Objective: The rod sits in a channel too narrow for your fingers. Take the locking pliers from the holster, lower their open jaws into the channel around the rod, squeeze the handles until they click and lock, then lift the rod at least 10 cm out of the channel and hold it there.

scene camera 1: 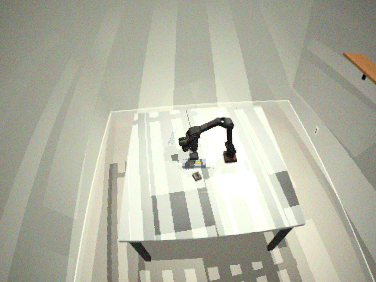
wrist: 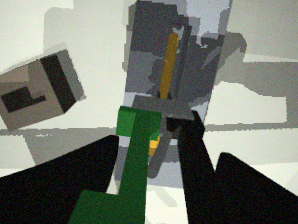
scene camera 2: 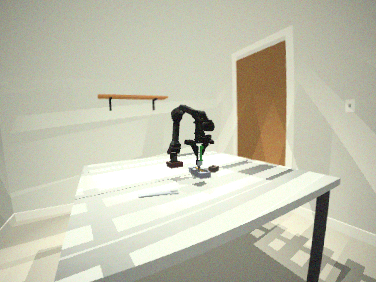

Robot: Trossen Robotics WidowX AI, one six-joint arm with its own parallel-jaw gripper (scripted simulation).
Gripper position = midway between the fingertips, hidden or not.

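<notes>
My gripper (wrist: 168, 153) is visible, as is an orange rod (wrist: 171, 47).
</notes>
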